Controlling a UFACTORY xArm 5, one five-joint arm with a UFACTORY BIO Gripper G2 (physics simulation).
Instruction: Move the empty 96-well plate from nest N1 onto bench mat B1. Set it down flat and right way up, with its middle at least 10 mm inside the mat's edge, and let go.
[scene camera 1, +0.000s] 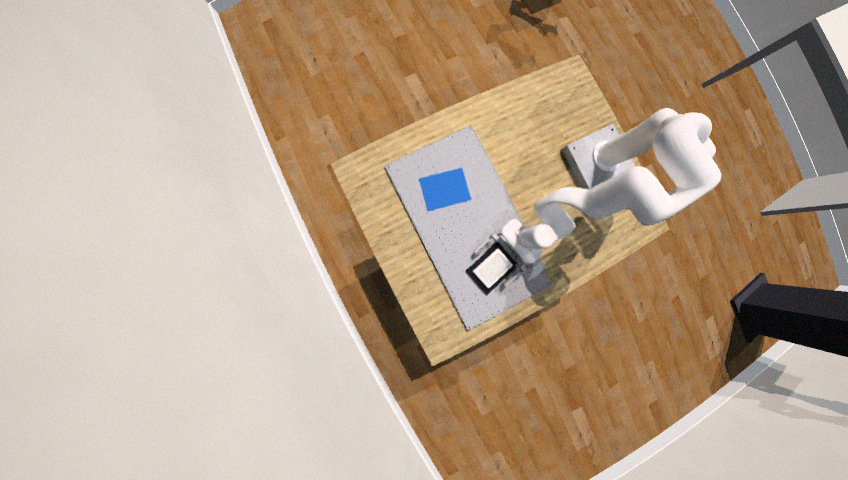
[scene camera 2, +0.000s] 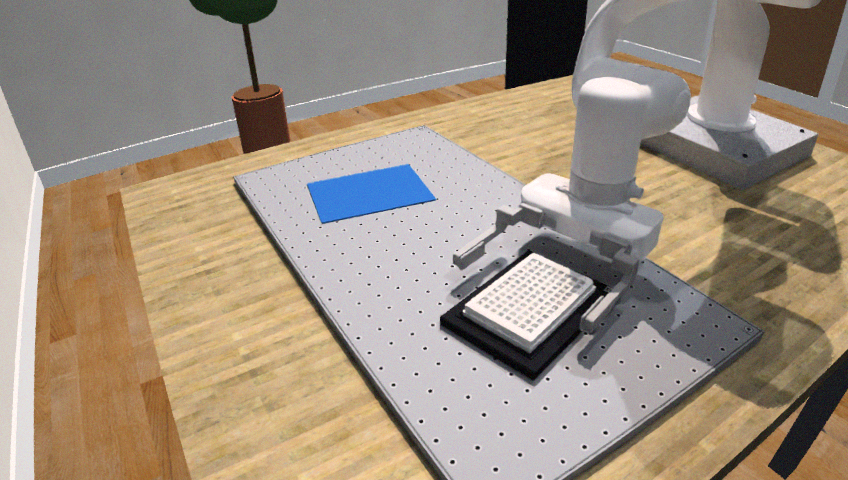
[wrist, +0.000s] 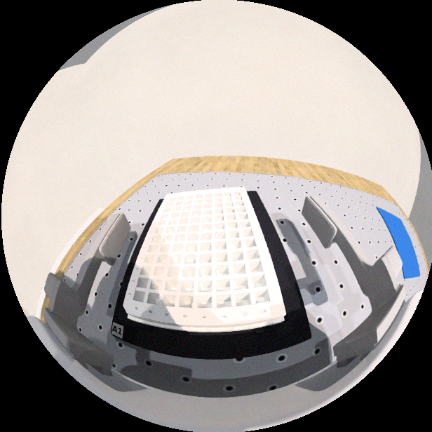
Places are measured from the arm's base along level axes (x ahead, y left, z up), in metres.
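Where they show: end effector, tool point: (scene camera 1: 493, 265) (scene camera 2: 528, 282); arm's base, origin of the base link: (scene camera 1: 606, 156) (scene camera 2: 720, 119).
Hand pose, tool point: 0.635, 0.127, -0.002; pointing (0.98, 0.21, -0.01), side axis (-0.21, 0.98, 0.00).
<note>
Things, the pixels of their centre, and the offset from my tool point, as dx, dy, dz. "*": a spot on its surface instead. Level surfaces: height alone.
- white 96-well plate, body centre: (scene camera 2: 531, 297) (scene camera 1: 493, 268) +0.004, +0.011, -0.012
- black nest N1, body centre: (scene camera 2: 530, 305) (scene camera 1: 492, 268) +0.004, +0.011, -0.023
- blue bench mat B1, its level: dz -0.028
- grey perforated breadboard, surface spot: (scene camera 2: 357, 267) (scene camera 1: 441, 240) * +0.115, -0.174, -0.030
- wooden table, its level: dz -0.044
The white 96-well plate (scene camera 1: 492, 268) (scene camera 2: 529, 300) (wrist: 205, 260) sits flat and wells up in the black nest N1 (scene camera 1: 476, 281) (scene camera 2: 489, 344) (wrist: 215, 346). Its rows of wells show no lid. My gripper (scene camera 1: 493, 266) (scene camera 2: 529, 288) (wrist: 217, 230) is open, with one finger on each side of the plate and a gap on both sides. The fingers are low, slightly above the breadboard; their exact height beside the plate is hard to tell. The blue bench mat B1 (scene camera 1: 445, 189) (scene camera 2: 371, 193) (wrist: 402, 242) lies flat, with no plate on it.
The grey perforated breadboard (scene camera 1: 440, 237) (scene camera 2: 357, 267) carries nest and mat on the wooden table (scene camera 1: 535, 118) (scene camera 2: 238, 356). The nest's A1 label (wrist: 117, 330) shows in the wrist view. The arm's base block (scene camera 2: 773, 145) stands behind the breadboard. A potted plant (scene camera 2: 261, 121) stands beyond the table.
</note>
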